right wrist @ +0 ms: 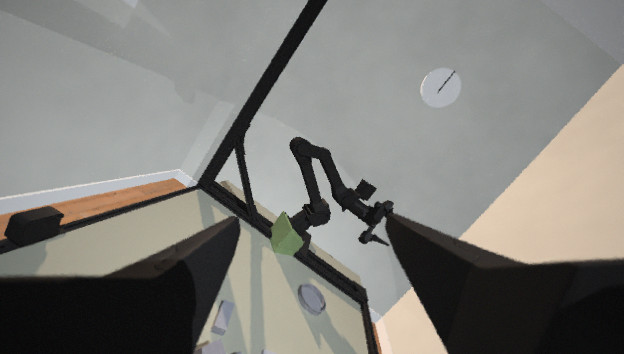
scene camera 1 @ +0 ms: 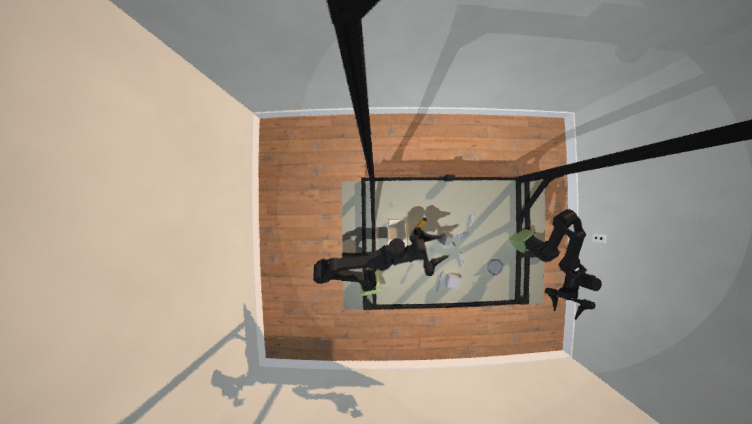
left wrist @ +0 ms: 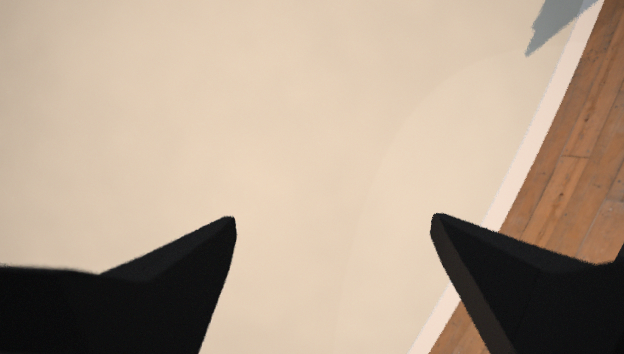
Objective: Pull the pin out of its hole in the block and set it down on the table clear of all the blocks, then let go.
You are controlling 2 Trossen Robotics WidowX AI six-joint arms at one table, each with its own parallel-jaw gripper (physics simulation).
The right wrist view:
my left gripper: 395, 236
my right gripper: 314, 222
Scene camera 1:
my right gripper: 444, 246
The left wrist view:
my left gripper: 334, 225
